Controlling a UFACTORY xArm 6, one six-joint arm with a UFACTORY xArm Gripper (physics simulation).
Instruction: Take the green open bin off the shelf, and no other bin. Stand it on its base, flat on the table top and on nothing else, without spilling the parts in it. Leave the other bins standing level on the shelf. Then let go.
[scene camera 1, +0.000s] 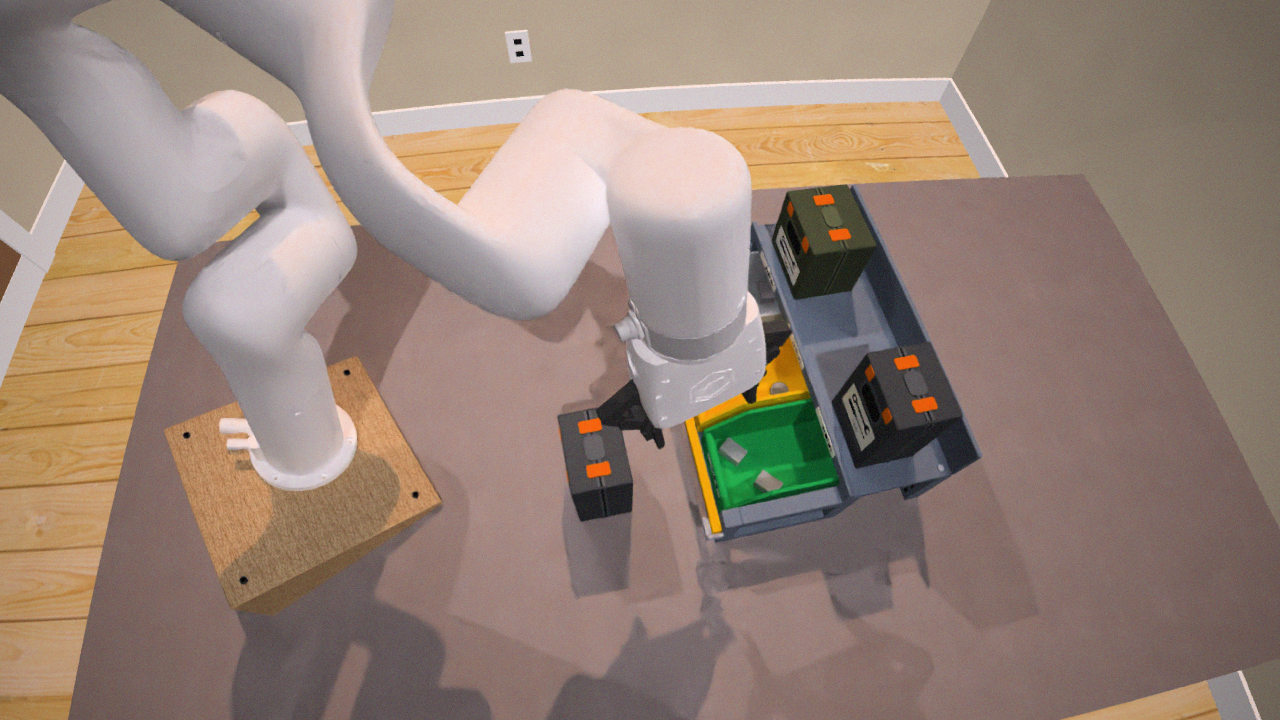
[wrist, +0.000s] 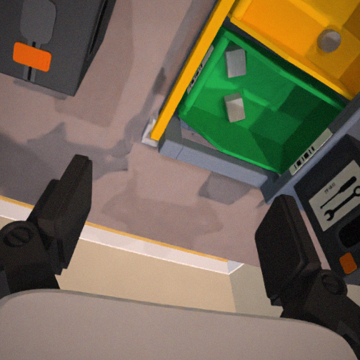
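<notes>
The green open bin sits upright on the lower level of the blue-grey shelf, at its near end in the scene view. Two small grey parts lie in it. The yellow bin sits beside it on the shelf. A light grey bin shows in part behind the arm, further along. My gripper is wide open and empty. It hangs above the shelf's yellow front rail, with one finger on the dark case's side and the other over the bins.
A dark case stands on the table in front of the shelf. A black case and an olive case stand on the shelf's upper level. The arm's wooden base block is at the left.
</notes>
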